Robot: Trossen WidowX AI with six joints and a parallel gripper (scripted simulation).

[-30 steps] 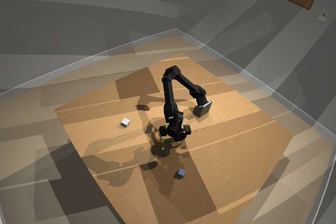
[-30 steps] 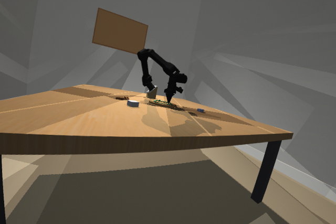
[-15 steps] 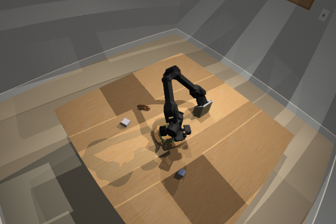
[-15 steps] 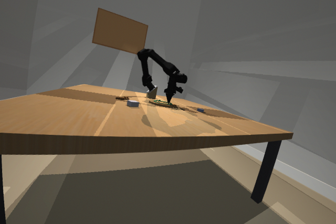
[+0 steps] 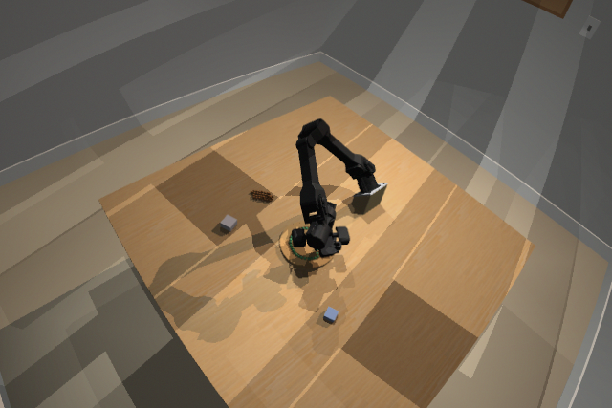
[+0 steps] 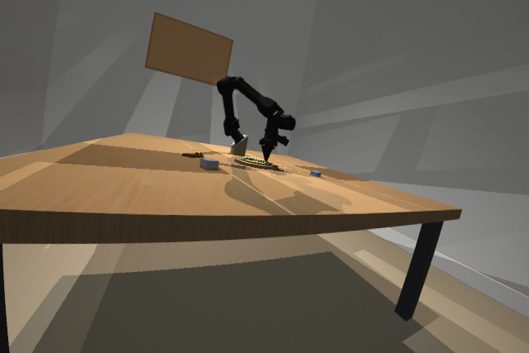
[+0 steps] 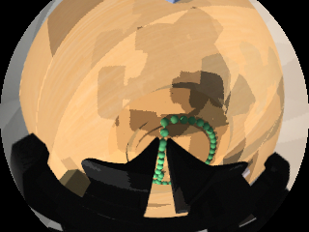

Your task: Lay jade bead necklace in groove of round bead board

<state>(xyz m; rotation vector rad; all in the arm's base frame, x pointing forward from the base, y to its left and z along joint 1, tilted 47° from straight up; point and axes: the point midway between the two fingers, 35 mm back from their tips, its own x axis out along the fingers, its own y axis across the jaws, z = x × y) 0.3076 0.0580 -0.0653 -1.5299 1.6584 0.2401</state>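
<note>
Right now the round wooden bead board is 50 mm to the right of my gripper tip and 10 mm below it. Round my gripper tip: blue block: 210 mm to the left, 100 mm ahead, 10 mm below; then pale grey block: 260 mm to the right, 210 mm ahead, 10 mm below.
</note>
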